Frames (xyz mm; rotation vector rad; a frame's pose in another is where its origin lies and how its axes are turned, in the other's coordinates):
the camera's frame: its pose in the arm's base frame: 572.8 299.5 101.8 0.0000 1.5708 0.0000
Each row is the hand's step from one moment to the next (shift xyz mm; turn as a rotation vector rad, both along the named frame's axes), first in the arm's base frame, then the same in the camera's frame.
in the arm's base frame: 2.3 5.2 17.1 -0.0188 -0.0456 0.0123
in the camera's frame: -17.1 5.2 2.3 -0.0123 -0.0456 -0.0188
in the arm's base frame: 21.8 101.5 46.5 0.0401 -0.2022 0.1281
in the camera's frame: -46.5 101.5 21.8 -0.1281 -0.2022 0.0401
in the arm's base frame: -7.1 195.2 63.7 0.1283 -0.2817 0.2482
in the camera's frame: -63.7 195.2 -7.1 -0.2482 -0.2817 0.1283
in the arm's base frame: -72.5 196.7 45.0 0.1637 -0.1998 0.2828
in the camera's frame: -45.0 196.7 -72.5 -0.2828 -0.1998 0.1637
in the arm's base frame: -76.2 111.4 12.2 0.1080 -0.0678 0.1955
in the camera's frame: -12.2 111.4 -76.2 -0.1955 -0.0678 0.1080
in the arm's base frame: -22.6 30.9 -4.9 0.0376 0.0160 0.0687
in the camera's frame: 4.9 30.9 -22.6 -0.0687 0.0160 0.0376
